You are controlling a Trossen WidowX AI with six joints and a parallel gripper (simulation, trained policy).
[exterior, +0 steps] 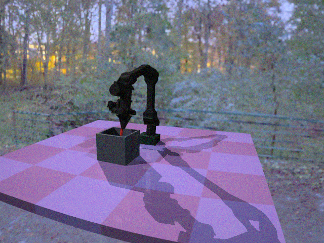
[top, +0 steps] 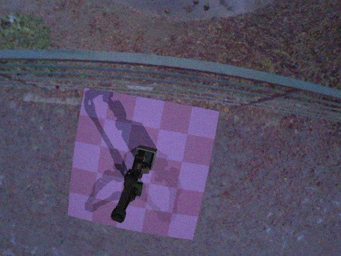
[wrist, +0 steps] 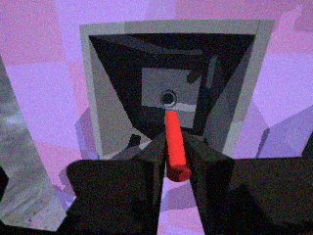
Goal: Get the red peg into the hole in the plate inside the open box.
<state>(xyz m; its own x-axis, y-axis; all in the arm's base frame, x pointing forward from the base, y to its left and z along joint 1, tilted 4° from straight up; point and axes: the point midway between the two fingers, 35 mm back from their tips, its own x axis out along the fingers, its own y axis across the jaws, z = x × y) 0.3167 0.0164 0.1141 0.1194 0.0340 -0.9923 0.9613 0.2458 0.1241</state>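
The grey plate is 100 mm below my gripper tip, 20 mm ahead of it and 10 mm to the right of it. Round my gripper tip: red peg: 10 mm above.
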